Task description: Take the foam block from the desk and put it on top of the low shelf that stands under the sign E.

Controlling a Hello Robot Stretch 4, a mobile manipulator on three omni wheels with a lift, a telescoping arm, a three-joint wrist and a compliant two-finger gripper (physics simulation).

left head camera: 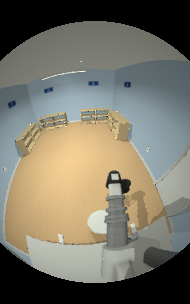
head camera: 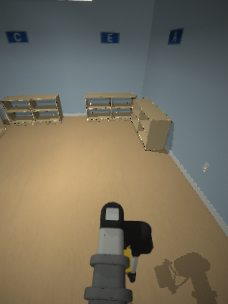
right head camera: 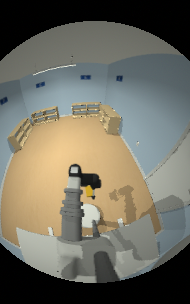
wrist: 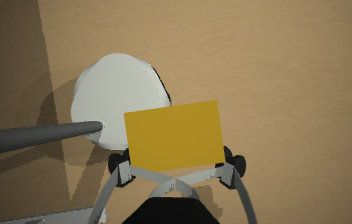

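Where they show: gripper, fingertip midpoint: (head camera: 130,261) (wrist: 177,159); robot's base, origin of the base link: (left head camera: 100,221) (right head camera: 86,214) (wrist: 129,104).
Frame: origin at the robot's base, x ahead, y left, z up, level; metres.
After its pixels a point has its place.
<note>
The yellow foam block (head camera: 128,259) (right head camera: 90,191) @(x 0.253, y -0.069, z 0.835 m) (wrist: 174,135) @(x 0.264, y -0.054, z 0.835 m) is held between the two fingertips of my gripper (wrist: 177,159) @(x 0.266, y -0.087, z 0.788 m), which is shut on it, above the floor. In the head camera view the block is partly hidden by the wrist. The low shelf (head camera: 110,95) @(x 3.555, y 0.189, z 0.583 m) (left head camera: 95,109) @(x 3.551, y 0.136, z 0.561 m) (right head camera: 86,103) @(x 3.528, y 0.156, z 0.561 m) stands at the far wall under the blue sign E (head camera: 110,37) @(x 3.827, y 0.217, z 1.731 m) (left head camera: 93,83) @(x 3.828, y 0.211, z 1.697 m) (right head camera: 85,77) @(x 3.827, y 0.220, z 1.691 m), well ahead of the gripper. It is wooden with open compartments. The white desk (left head camera: 60,257) @(x -0.435, y 0.382, z 0.693 m) (right head camera: 40,245) @(x -0.419, y 0.438, z 0.693 m) shows at the bottom of both side head views, apart from the block.
A wooden shelf unit (head camera: 157,135) @(x 2.219, y -0.726, z 0.294 m) stands along the right wall, close to the E shelf's right end. Another low shelf (head camera: 40,97) @(x 3.253, y 1.793, z 0.583 m) stands left under sign C (head camera: 17,37) @(x 3.484, y 2.077, z 1.716 m). My round white base (wrist: 117,90) @(x -0.001, y 0.050, z 0.187 m) is below and beside the block. Floor (head camera: 75,165) @(x 1.700, y 0.646, z -0.028 m) stretches toward the shelves.
</note>
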